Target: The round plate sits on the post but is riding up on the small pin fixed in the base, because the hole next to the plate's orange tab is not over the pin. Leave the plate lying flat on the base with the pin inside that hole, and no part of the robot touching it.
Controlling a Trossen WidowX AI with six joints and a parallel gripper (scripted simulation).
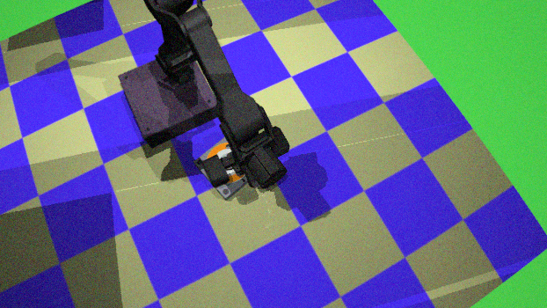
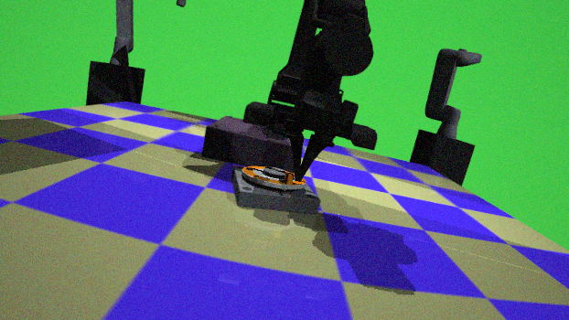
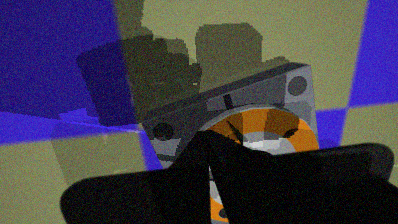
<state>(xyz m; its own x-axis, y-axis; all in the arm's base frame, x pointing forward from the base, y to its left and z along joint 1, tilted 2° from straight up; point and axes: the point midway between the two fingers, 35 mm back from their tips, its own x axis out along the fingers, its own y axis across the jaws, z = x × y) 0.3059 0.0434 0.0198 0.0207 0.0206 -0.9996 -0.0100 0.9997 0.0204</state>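
The square grey base lies 4 cm behind my gripper tip, 3 cm to the right of it and 2 cm below it.
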